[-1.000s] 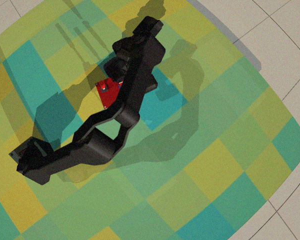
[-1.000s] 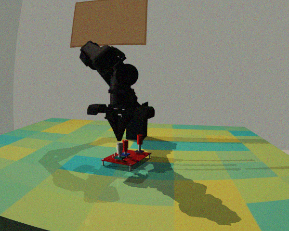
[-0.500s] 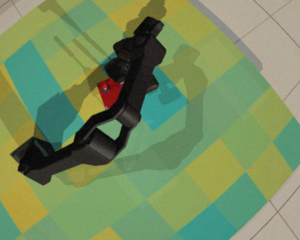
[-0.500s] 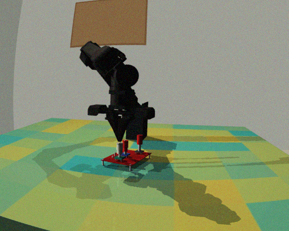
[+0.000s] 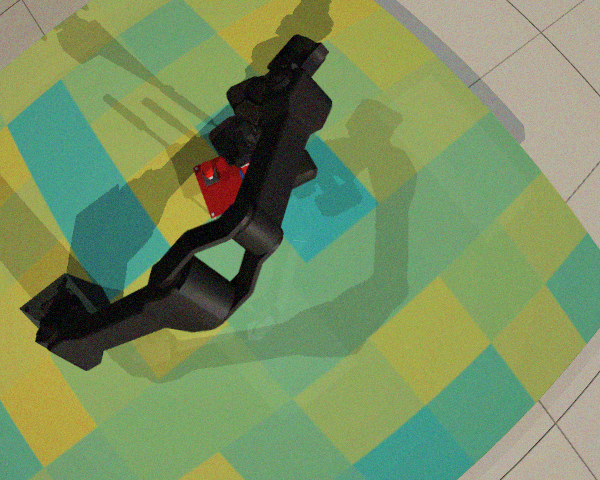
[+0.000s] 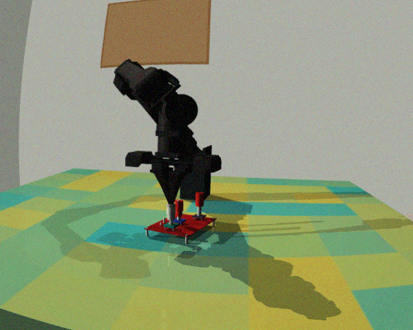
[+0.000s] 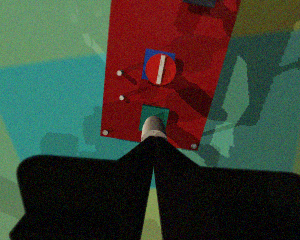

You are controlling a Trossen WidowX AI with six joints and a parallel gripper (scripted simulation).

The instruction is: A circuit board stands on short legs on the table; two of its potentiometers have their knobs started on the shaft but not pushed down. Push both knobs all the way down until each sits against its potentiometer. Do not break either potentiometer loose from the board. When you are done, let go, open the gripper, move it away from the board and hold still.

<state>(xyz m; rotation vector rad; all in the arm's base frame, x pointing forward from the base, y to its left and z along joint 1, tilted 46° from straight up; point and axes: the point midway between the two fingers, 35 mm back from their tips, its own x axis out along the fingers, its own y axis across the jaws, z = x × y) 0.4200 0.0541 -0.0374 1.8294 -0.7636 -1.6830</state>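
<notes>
My gripper tip is 10 mm above the grey knob. The rest, counted from my gripper tip: red knob: 50 mm behind, 20 mm below.
</notes>
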